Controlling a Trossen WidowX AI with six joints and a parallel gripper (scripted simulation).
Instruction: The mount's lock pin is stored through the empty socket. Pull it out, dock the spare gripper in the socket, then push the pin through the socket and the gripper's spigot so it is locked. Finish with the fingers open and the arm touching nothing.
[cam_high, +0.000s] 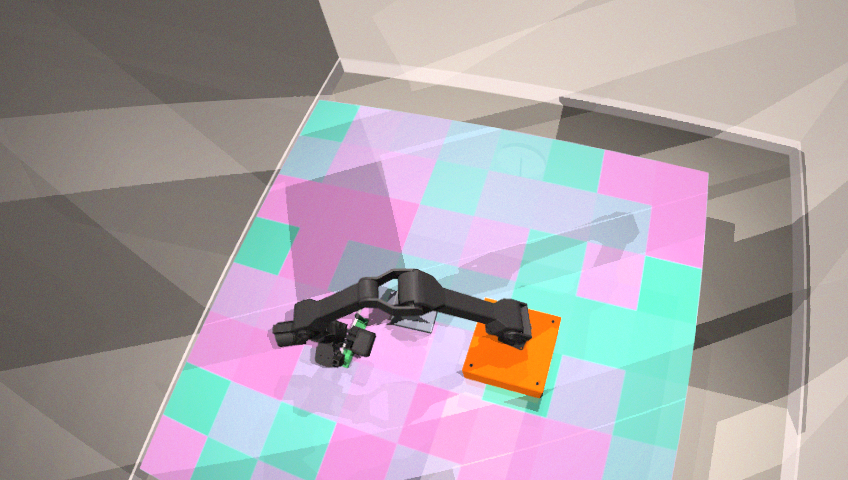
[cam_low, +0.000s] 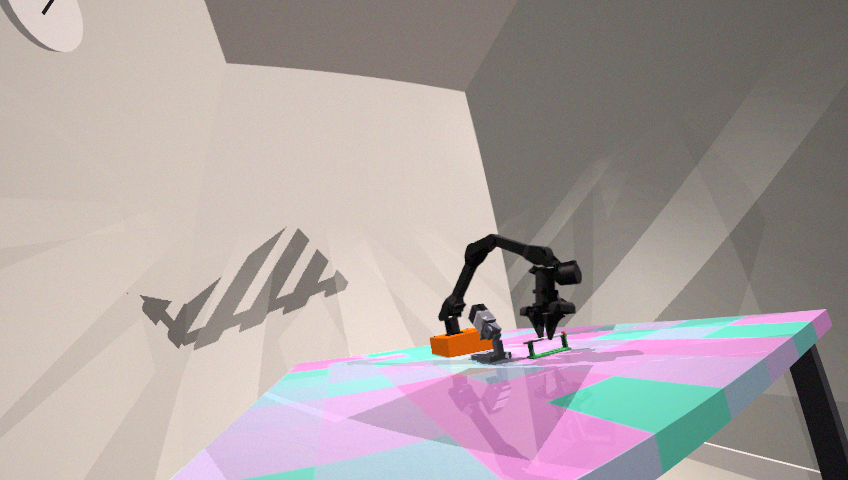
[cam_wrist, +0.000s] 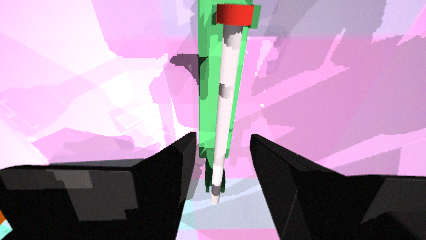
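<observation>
My gripper tip is 1 cm to the right of the green rack and 2 cm above it. Also, from my gripper tip: grey mount 10 cm behind, 12 cm to the right, 1 cm above; then spare gripper 12 cm behind, 13 cm to the right, 8 cm above.
</observation>
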